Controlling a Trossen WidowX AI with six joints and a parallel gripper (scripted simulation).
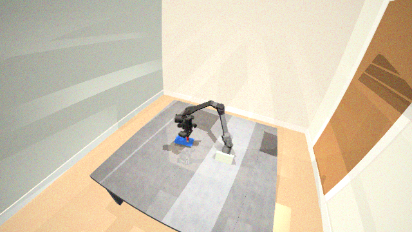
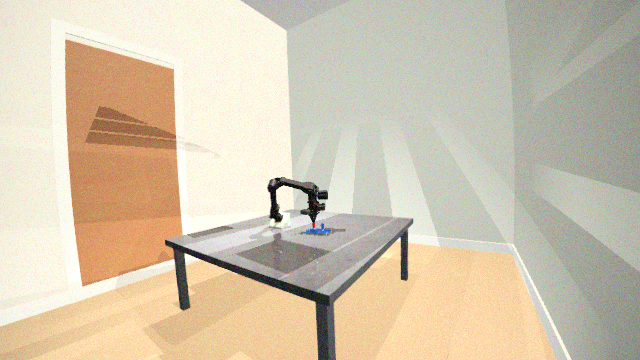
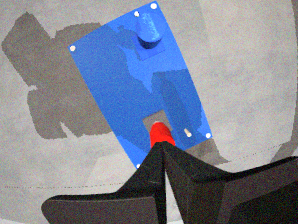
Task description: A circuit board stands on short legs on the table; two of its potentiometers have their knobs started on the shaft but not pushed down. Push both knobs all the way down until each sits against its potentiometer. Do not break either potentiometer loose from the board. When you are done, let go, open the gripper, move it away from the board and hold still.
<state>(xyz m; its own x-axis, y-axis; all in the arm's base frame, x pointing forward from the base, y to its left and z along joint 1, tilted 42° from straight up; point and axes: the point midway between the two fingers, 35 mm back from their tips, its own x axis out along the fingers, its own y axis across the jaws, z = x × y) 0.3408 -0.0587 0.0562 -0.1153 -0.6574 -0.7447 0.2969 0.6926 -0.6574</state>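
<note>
My gripper tip is now 20 mm above the red knob. From my gripper tip the other things lie so: blue knob 80 mm ahead, 30 mm to the right, 10 mm below.
</note>
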